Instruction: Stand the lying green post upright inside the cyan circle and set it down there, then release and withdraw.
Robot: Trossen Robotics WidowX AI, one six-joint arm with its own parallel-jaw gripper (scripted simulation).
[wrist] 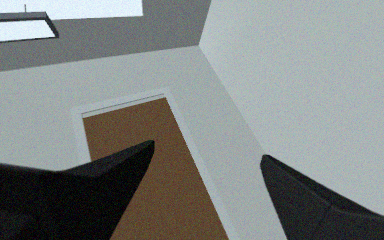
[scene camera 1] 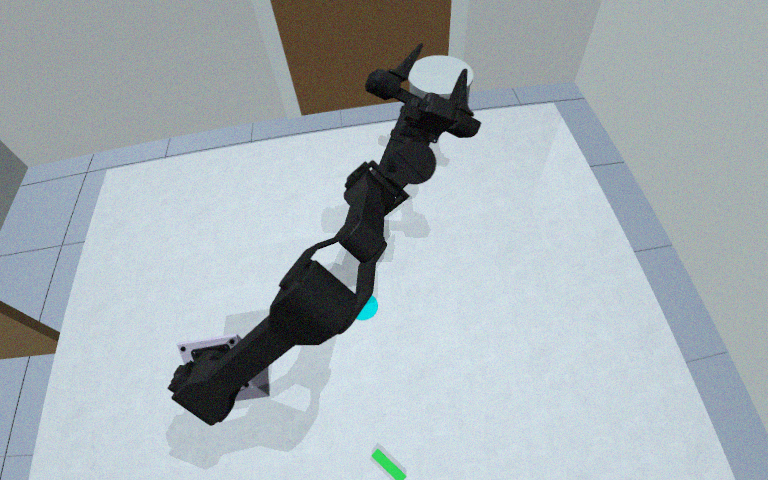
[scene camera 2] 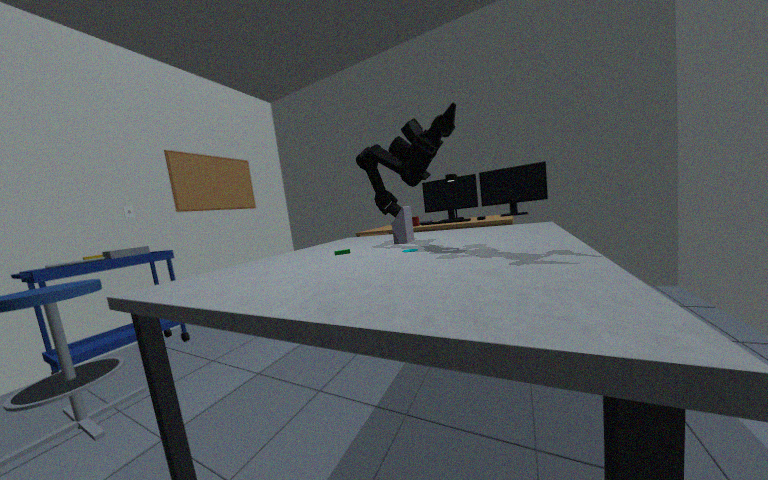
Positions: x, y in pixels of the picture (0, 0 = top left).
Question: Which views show the gripper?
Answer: The wrist view, scene camera 1 and scene camera 2: all of them.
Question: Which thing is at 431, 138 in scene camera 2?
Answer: The gripper.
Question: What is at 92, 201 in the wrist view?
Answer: The gripper.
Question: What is the gripper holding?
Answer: Nothing.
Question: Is the gripper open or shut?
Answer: Open.
